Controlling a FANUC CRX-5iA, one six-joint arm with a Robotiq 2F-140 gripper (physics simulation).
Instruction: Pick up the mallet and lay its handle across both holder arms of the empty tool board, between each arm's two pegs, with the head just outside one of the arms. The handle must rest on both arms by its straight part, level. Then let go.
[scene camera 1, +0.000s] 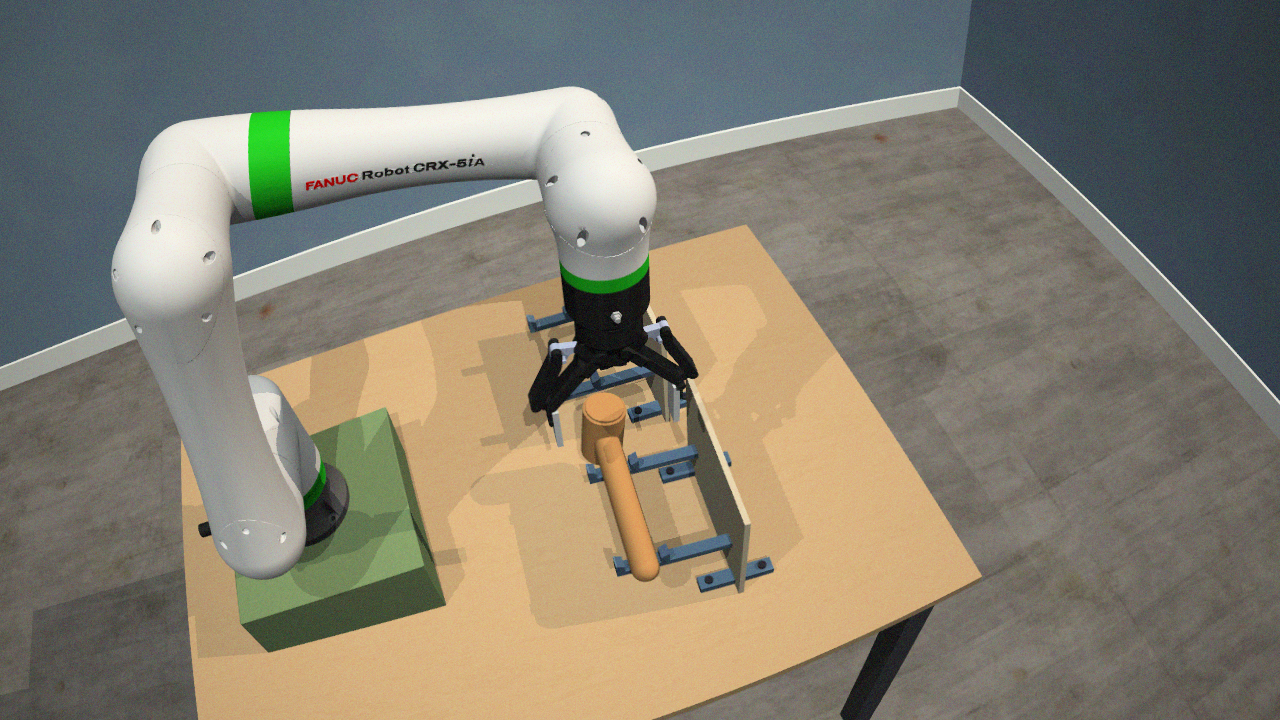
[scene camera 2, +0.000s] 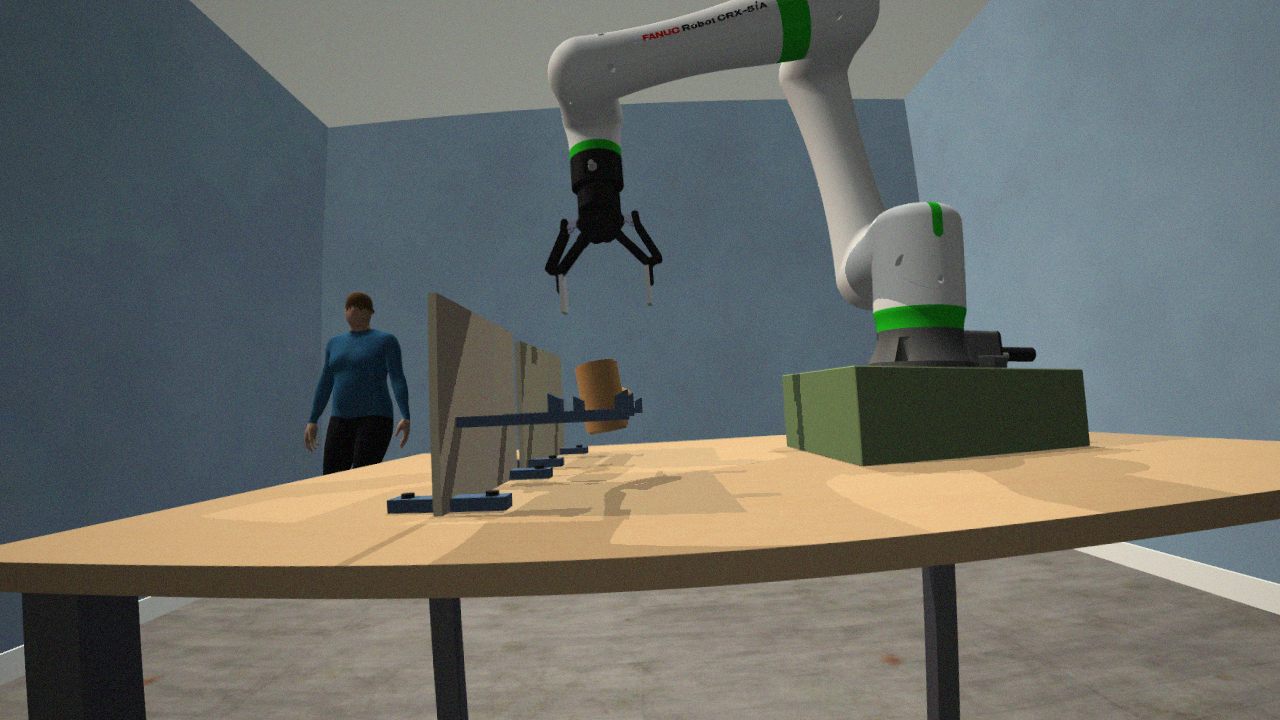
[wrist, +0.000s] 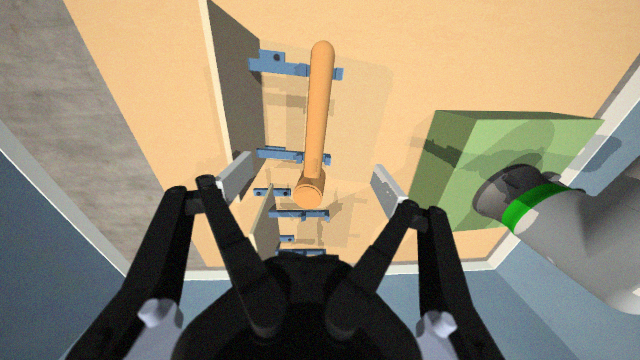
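Seen in the pictures: gripper, fingertip midpoint: (scene camera 1: 616, 426) (scene camera 2: 606, 308) (wrist: 313, 168); arm's base, link origin: (scene camera 1: 307, 505) (scene camera 2: 920, 372) (wrist: 502, 190).
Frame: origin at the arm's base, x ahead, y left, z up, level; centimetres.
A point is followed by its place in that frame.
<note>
The orange mallet (scene camera 1: 631, 519) @(x 46.3, y -16.6, z 1.1 cm) (scene camera 2: 597, 389) @(x 47.2, y 4.0, z 0.1 cm) (wrist: 319, 110) @(x 46.1, y -15.5, z 1.1 cm) lies with its straight handle across both blue arms of one tool board (scene camera 1: 720, 492) @(x 58.8, y -16.9, z 1.8 cm) (wrist: 237, 75) @(x 58.7, y -19.9, z 2.4 cm), between the two pegs of each arm. Its head is just outside the arm (scene camera 1: 669, 459) @(x 54.9, y -6.0, z -2.8 cm) (wrist: 280, 154) @(x 53.9, y -5.5, z -2.8 cm) on the side towards the second board. The handle rests on the other arm (scene camera 1: 699, 548) @(x 54.1, y -21.8, z -2.8 cm) (wrist: 280, 66) @(x 53.1, y -21.7, z -2.8 cm) near its butt end and looks about level. In scene view 2 the head hides most of the handle. My gripper (scene camera 1: 617, 415) @(x 46.9, y -10.9, z 14.3 cm) (scene camera 2: 606, 306) @(x 46.9, y -10.9, z 14.3 cm) (wrist: 313, 168) @(x 46.9, y -10.9, z 14.3 cm) is open and empty, well above the mallet's head and apart from it.
A second tool board (scene camera 2: 474, 402) @(x 57.5, y 23.4, z -1.2 cm) (wrist: 262, 220) @(x 58.1, y 9.2, z 2.3 cm) stands in line beyond the head; its blue arms (scene camera 2: 501, 419) @(x 52.9, y 28.8, z -3.0 cm) (wrist: 295, 214) @(x 50.8, y 11.4, z -2.6 cm) bear no tool. The green base block (scene camera 1: 331, 608) @(x 1.1, y -16.9, z -3.0 cm) (scene camera 2: 975, 411) @(x 0.3, y 14.0, z -5.6 cm) (wrist: 445, 150) @(x 16.7, y -8.3, z -3.2 cm) stands beside them. A person (scene camera 2: 358, 376) stands beyond the table.
</note>
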